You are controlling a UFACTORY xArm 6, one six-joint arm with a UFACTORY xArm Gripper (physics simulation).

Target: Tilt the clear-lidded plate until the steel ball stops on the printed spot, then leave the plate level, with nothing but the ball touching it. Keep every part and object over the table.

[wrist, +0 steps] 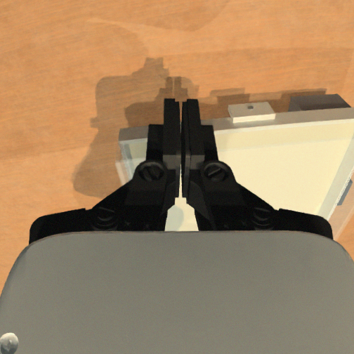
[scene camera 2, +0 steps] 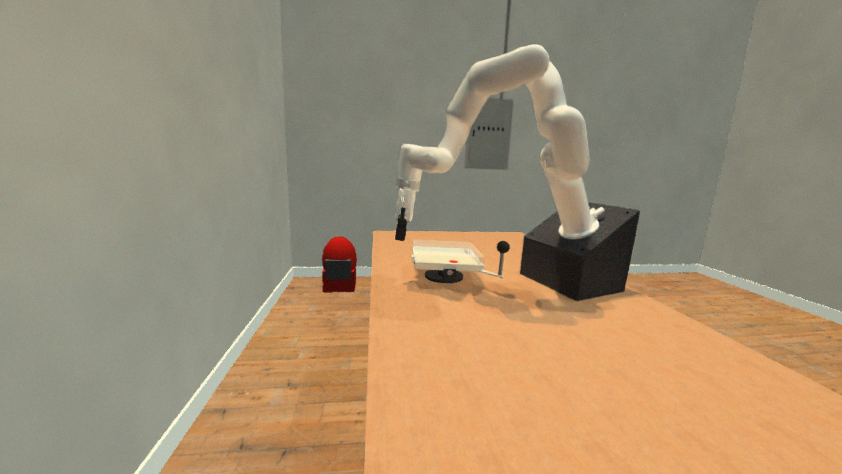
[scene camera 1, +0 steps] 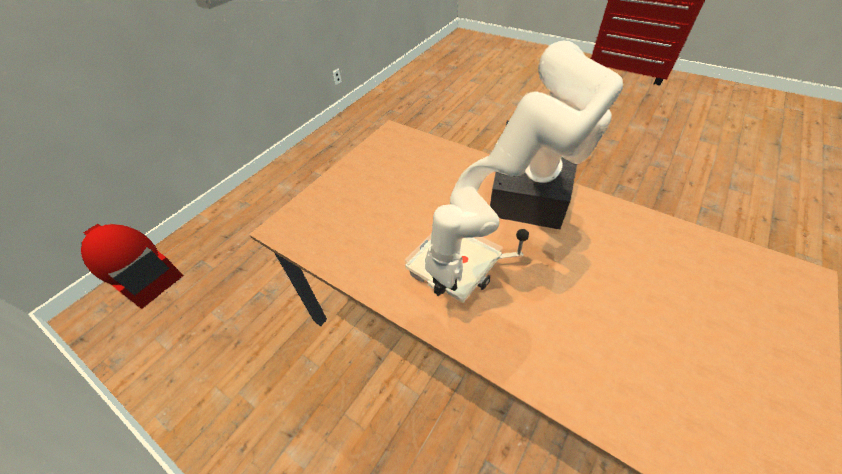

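Observation:
The clear-lidded plate [scene camera 1: 478, 268] [scene camera 2: 433, 259] [wrist: 285, 165] is a shallow cream tray on a black round base [scene camera 2: 443, 276]. In scene camera 2 it looks close to level, perhaps slightly lower on the handle side. The printed red spot [scene camera 1: 464, 259] [scene camera 2: 453, 261] shows on it. The steel ball cannot be made out in any view. A side arm with an upright black knob [scene camera 1: 522, 234] [scene camera 2: 503, 246] extends towards the robot base. My gripper [scene camera 1: 446, 287] [scene camera 2: 400, 238] [wrist: 179, 121] is shut and empty, above the plate's edge on the side away from the robot base, with a visible gap in scene camera 2.
The wooden table [scene camera 1: 648, 329] [scene camera 2: 500, 376] carries the black robot base block [scene camera 1: 527, 203] [scene camera 2: 577, 267]. The table's long edge runs near the plate on the side away from the base. A red helmet-like object [scene camera 1: 117, 253] [scene camera 2: 338, 264] is beyond that edge.

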